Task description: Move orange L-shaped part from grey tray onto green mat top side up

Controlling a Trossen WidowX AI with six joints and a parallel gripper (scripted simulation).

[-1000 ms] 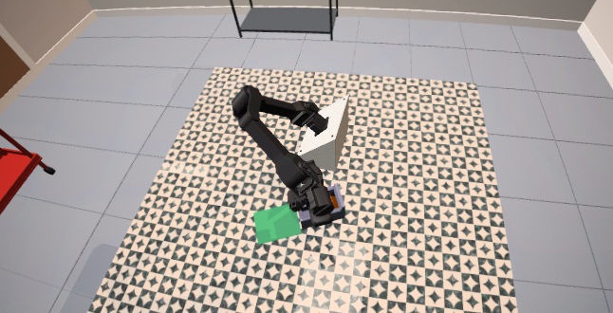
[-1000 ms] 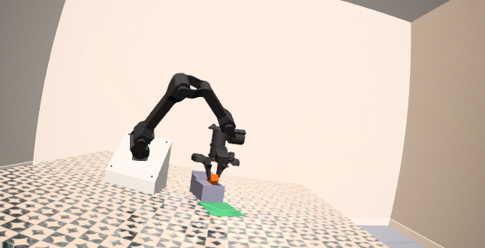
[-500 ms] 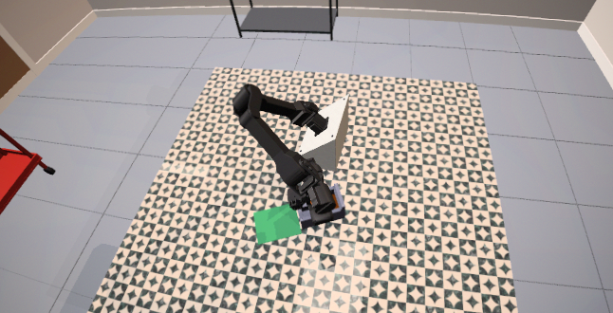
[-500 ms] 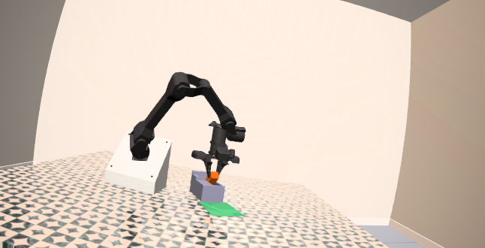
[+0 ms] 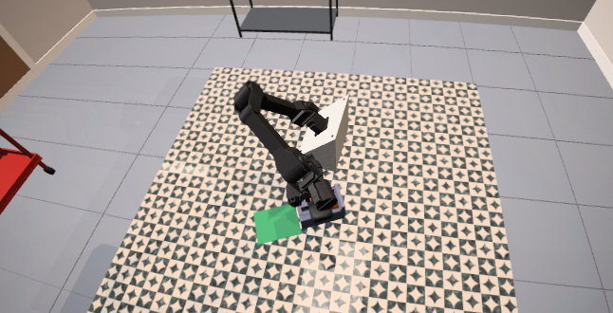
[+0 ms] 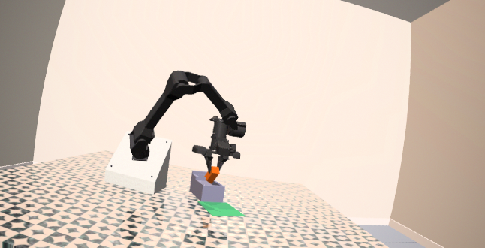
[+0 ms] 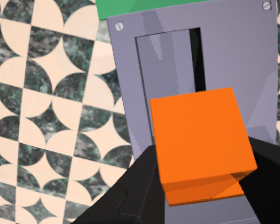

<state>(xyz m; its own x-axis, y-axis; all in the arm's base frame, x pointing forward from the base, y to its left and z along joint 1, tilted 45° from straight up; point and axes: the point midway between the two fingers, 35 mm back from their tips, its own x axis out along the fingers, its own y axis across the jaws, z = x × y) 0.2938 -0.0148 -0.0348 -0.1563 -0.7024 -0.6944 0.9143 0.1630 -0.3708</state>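
My gripper tip is 4 cm short of the green mat, 14 cm to the left of it and 11 cm above it. The rest, counted from my gripper tip: orange L-shaped part: 3 cm behind, 3 cm to the left, 3 cm below.
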